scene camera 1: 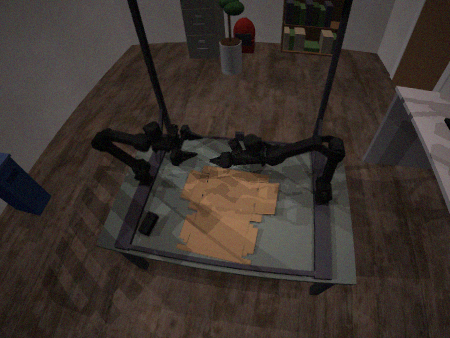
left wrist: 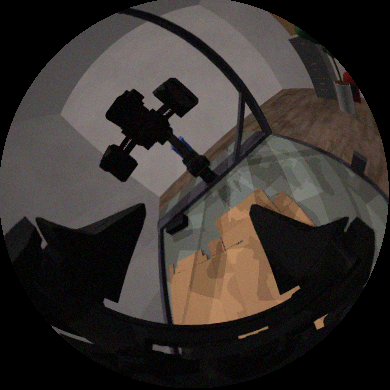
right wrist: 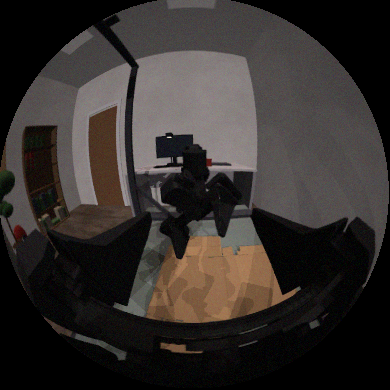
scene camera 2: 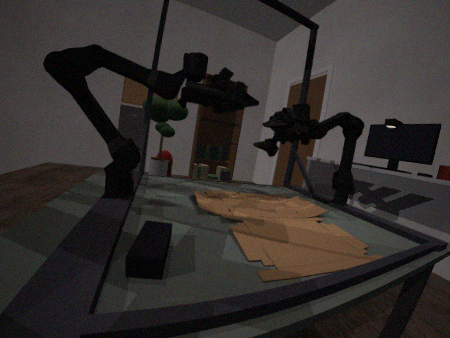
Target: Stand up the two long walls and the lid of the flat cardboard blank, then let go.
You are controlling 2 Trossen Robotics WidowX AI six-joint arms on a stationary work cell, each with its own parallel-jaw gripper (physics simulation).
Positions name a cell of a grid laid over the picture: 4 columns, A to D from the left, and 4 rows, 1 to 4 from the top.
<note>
My left gripper (scene camera 2: C2) is open and holds nothing. My right gripper (scene camera 2: C2) is open, holding nothing. On the table rests a black block (scene camera 2: B4).
My left gripper shows as well in the left wrist view (left wrist: C3) and in the right wrist view (right wrist: C3). My right gripper is seen too in scene camera 1 (scene camera 1: B2), in the left wrist view (left wrist: B2) and in the right wrist view (right wrist: C3). The right wrist view misses the black block, which is hidden by my right gripper.
</note>
